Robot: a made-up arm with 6 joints. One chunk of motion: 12 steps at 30 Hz.
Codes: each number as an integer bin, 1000 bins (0 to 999) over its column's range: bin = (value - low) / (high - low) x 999, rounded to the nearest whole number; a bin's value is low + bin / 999 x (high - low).
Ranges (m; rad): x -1..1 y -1..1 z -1..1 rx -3.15..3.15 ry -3.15..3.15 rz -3.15..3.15
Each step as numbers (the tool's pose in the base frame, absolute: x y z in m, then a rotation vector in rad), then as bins.
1 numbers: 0.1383 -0.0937 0.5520 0.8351 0.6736 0.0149
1 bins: 569 453 775 632 606 502
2 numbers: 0.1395 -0.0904 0.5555 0.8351 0.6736 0.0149
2 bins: 569 454 777 632 606 502
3 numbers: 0.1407 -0.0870 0.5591 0.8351 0.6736 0.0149
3 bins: 570 456 779 632 606 502
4 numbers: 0.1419 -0.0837 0.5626 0.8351 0.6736 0.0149
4 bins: 570 458 781 632 606 502
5 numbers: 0.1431 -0.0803 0.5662 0.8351 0.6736 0.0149
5 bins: 571 459 782 632 606 502
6 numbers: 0.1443 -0.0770 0.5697 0.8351 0.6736 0.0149
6 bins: 572 461 784 632 606 502
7 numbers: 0.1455 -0.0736 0.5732 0.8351 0.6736 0.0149
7 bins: 572 463 786 632 606 502
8 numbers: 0.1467 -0.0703 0.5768 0.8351 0.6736 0.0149
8 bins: 573 464 788 632 606 502
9 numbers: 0.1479 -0.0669 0.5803 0.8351 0.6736 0.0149
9 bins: 573 466 789 632 606 502
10 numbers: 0.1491 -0.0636 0.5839 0.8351 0.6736 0.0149
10 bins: 574 468 791 632 606 502
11 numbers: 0.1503 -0.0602 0.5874 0.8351 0.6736 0.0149
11 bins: 575 469 793 632 606 502
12 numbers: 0.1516 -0.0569 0.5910 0.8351 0.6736 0.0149
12 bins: 575 471 795 632 606 502
